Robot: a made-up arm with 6 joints.
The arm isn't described. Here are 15 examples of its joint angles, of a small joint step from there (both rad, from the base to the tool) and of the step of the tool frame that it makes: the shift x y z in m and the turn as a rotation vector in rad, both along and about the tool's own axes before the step.
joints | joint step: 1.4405 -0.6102 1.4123 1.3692 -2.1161 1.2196 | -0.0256 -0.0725 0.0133 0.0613 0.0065 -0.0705
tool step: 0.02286 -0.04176 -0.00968 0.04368 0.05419 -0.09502
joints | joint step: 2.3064 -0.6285 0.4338 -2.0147 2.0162 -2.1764 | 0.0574 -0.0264 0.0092 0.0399 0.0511 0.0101
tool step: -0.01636 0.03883 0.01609 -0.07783 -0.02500 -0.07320
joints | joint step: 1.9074 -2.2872 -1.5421 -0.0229 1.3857 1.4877 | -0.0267 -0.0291 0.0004 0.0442 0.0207 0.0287
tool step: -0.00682 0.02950 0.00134 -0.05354 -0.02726 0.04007
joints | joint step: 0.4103 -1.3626 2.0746 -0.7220 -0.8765 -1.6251 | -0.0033 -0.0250 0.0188 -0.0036 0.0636 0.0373
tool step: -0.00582 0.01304 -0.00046 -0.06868 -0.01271 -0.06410
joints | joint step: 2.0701 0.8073 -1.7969 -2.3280 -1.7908 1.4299 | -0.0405 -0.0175 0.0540 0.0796 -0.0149 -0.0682
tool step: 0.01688 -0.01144 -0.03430 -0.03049 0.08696 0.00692
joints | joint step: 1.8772 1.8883 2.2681 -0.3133 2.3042 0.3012 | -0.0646 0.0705 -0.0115 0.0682 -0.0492 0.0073
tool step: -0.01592 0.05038 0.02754 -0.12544 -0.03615 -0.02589
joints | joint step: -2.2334 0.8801 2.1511 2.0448 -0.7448 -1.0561 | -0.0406 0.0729 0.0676 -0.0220 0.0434 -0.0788
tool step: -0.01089 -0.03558 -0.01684 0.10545 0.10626 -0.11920
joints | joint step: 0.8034 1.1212 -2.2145 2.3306 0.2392 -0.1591 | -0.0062 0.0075 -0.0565 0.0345 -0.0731 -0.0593
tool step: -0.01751 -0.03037 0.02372 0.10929 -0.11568 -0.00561
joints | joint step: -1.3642 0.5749 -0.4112 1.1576 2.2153 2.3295 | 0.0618 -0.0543 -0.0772 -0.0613 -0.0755 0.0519
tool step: -0.03219 -0.00859 0.03258 0.04090 -0.04262 -0.00318
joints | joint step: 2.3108 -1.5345 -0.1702 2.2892 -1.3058 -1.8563 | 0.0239 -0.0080 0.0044 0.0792 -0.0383 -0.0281
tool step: -0.03539 -0.01103 0.01744 0.06762 -0.06494 0.07440
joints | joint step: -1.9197 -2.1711 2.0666 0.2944 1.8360 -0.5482 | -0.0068 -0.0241 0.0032 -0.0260 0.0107 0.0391
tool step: -0.00423 -0.00201 0.00214 -0.00813 -0.00862 -0.02420
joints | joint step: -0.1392 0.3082 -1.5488 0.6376 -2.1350 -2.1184 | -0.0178 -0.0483 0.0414 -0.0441 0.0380 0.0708
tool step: -0.00218 -0.01300 -0.00606 0.01082 -0.01420 -0.01263
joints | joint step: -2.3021 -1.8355 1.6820 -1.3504 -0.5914 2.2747 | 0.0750 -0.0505 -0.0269 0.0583 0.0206 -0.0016
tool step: 0.00828 -0.03826 -0.01166 -0.01655 -0.04542 0.04515
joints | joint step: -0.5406 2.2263 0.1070 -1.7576 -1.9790 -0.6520 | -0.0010 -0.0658 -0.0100 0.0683 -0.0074 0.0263
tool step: -0.04064 0.00370 0.01666 -0.06915 -0.07708 -0.10114
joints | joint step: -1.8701 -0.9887 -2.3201 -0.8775 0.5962 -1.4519 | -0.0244 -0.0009 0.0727 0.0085 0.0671 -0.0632
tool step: -0.03713 -0.04849 0.02196 0.10075 -0.06223 -0.02700
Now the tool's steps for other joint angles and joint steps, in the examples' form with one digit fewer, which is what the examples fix.
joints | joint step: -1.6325 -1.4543 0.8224 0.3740 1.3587 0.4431 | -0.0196 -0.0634 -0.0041 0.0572 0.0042 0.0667
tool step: -0.0169 0.0155 0.0064 -0.0120 -0.0542 0.0909
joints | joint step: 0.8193 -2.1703 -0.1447 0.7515 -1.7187 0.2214 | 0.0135 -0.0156 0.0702 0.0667 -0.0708 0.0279
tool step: -0.0331 -0.0213 0.0344 0.0046 -0.1076 -0.1193
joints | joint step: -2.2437 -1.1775 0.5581 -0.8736 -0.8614 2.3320 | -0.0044 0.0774 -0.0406 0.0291 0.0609 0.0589
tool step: -0.0163 0.0093 0.0264 -0.0402 -0.0837 -0.0084
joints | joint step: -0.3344 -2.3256 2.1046 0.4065 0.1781 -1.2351 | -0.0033 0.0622 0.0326 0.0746 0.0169 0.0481
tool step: 0.0181 -0.0136 -0.0136 0.0481 0.0780 0.0169
